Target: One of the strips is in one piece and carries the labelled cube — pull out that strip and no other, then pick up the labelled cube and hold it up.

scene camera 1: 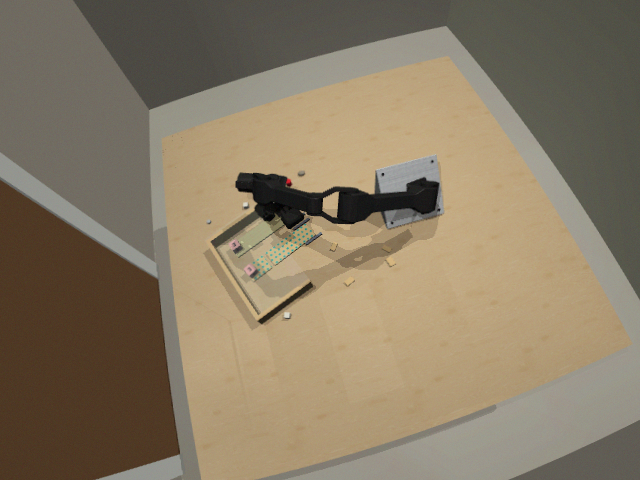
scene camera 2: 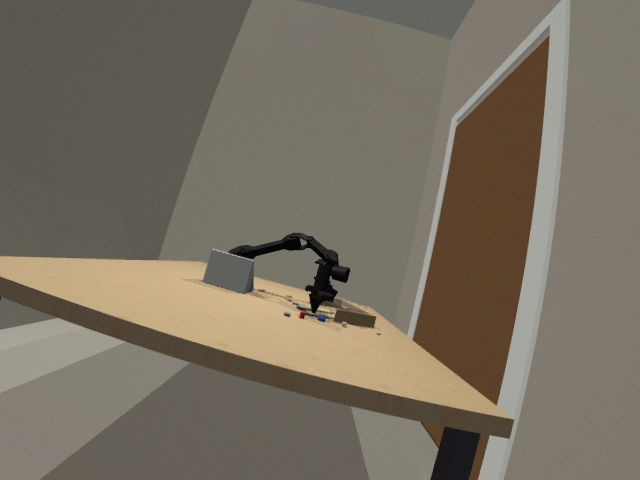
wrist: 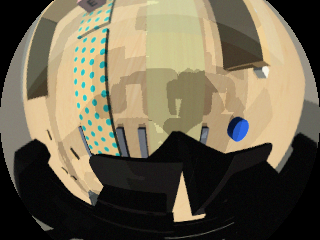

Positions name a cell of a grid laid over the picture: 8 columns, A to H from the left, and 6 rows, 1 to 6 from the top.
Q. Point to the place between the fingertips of my gripper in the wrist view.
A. At E4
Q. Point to a wooden tray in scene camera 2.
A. E4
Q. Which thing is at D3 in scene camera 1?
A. My gripper.
